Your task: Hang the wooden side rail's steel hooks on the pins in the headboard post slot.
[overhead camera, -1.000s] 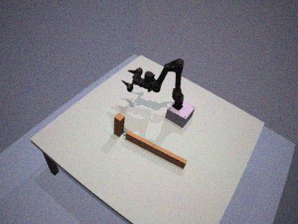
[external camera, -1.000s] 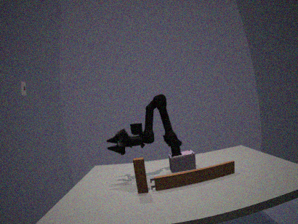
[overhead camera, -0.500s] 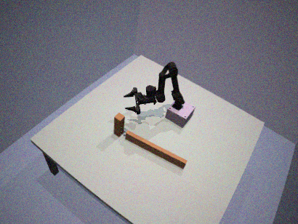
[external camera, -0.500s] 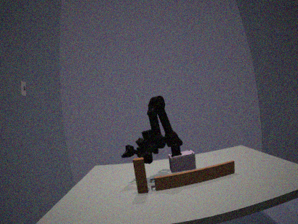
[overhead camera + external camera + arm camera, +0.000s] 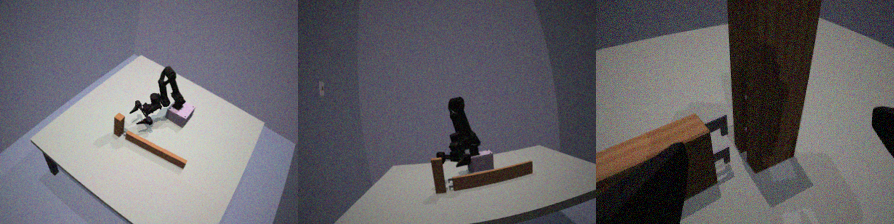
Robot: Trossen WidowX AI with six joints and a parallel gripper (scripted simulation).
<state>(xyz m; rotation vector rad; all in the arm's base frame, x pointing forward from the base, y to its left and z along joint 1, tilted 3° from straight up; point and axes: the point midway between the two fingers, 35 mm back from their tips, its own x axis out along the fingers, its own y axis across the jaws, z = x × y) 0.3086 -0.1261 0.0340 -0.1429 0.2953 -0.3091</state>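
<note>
My gripper tip is 9 cm short of the headboard post, 4 cm to the left of it and 3 cm above it.
</note>
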